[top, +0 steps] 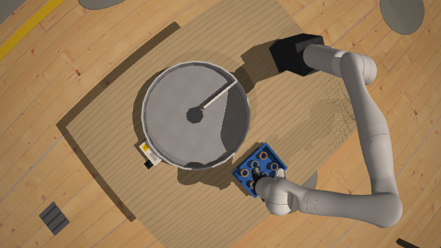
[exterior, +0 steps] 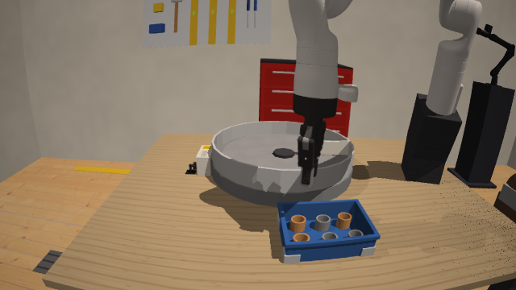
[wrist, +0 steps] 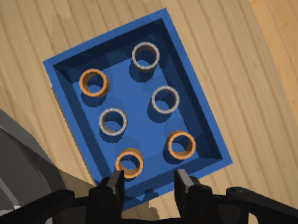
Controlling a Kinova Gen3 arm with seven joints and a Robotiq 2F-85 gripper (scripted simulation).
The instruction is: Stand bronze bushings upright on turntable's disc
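My gripper is now 5 cm past the blue crate and 13 cm above it. Round my hand: grey turntable disc: 6 cm ahead, 33 cm to the right, 10 cm below.
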